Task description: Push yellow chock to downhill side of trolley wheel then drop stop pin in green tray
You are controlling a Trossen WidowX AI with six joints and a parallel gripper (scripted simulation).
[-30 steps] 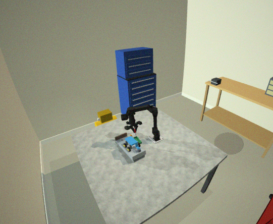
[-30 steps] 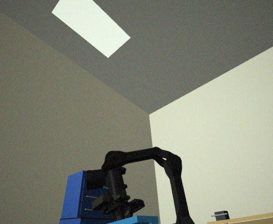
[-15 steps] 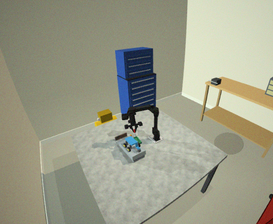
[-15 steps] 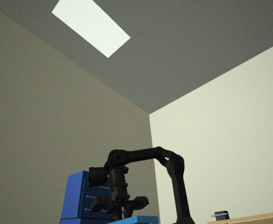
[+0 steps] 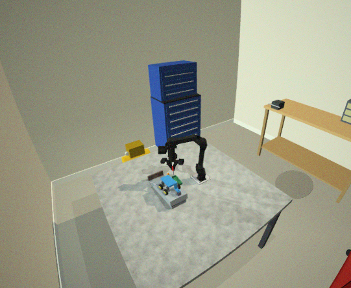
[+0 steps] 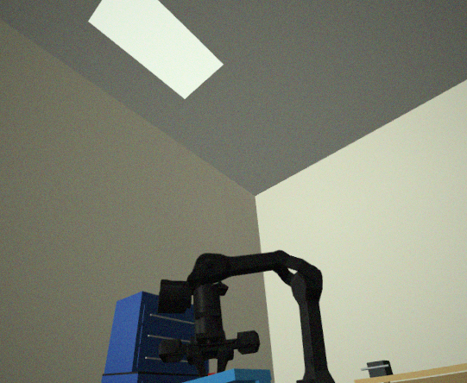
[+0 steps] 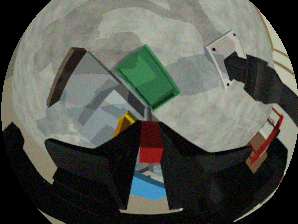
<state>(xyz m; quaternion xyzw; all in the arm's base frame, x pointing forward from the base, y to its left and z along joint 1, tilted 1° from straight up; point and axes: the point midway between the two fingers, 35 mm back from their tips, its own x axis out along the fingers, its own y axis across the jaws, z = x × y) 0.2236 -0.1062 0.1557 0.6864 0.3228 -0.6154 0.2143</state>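
My gripper tip is now right at the red-headed stop pin. From my gripper tip the other things lie so: blue-topped trolley 12 cm to the left, 10 cm ahead, 2 cm below; then yellow chock 5 cm below, 5 cm ahead, 3 cm to the left; then green tray 14 cm below, 2 cm behind.
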